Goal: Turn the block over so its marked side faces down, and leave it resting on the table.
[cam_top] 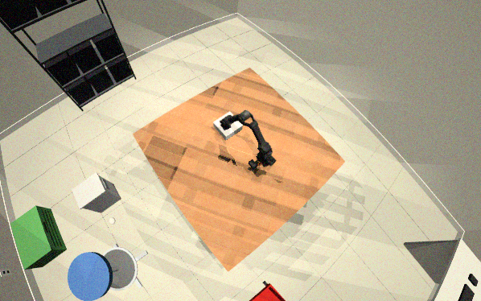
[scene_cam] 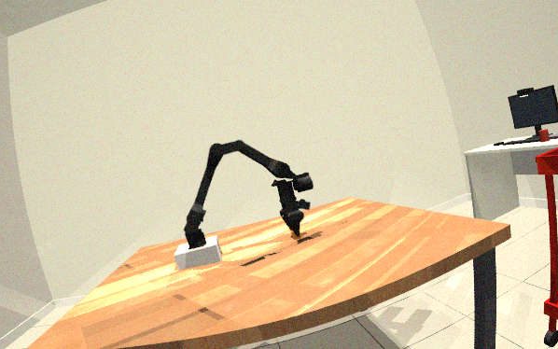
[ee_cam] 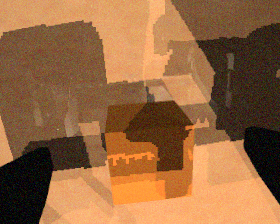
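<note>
My gripper tip is now 1 cm past the orange block.
</note>
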